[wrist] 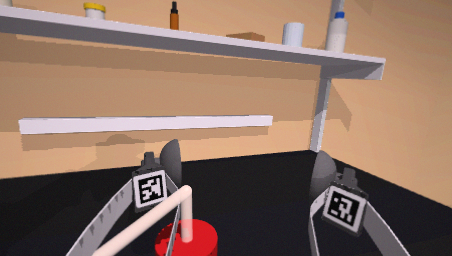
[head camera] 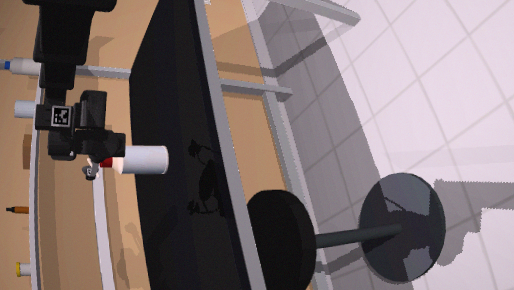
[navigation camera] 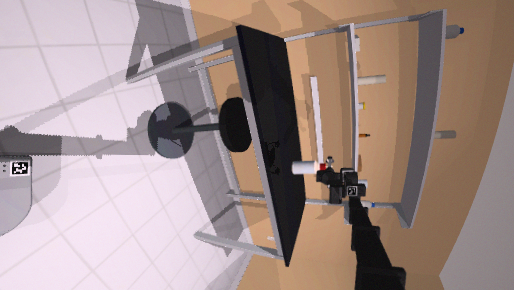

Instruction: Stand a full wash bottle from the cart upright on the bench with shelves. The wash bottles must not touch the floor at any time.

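Frame: origin at the robot's base, x ahead, y left, z up, level; millimetres.
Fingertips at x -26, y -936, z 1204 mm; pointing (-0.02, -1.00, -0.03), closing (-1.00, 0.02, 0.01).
Offsets run from my fingertips to a thing's top centre. Level surfaces: height alone.
A wash bottle {dx +34, dy +77, dz +13 mm} (head camera: 145,160) (navigation camera: 304,167) with a pale body, a red cap and a bent nozzle is upright over the black bench top {dz -289 mm} (head camera: 170,75) (navigation camera: 270,75) (wrist: 50,200). Its base looks raised, and its shadow lies apart on the bench. Its red cap (wrist: 189,240) is low in the wrist view, close to the left finger; its body is hidden there. My gripper (head camera: 95,162) (navigation camera: 326,168) (wrist: 244,163) is shut on the wash bottle, its fingers wide apart around it; the contact is hidden. The fill level cannot be told. The cart does not show.
A lower shelf (head camera: 34,200) (navigation camera: 355,125) (wrist: 200,44) above the bench carries a blue-capped bottle {dx -364, dy -862, dz +346 mm} (head camera: 25,66) (wrist: 336,37) and small containers. A white rail (navigation camera: 317,115) (wrist: 145,124) runs behind. An upper shelf (navigation camera: 431,75) is higher. A stool (head camera: 282,240) (navigation camera: 235,125) stands at the bench's front.
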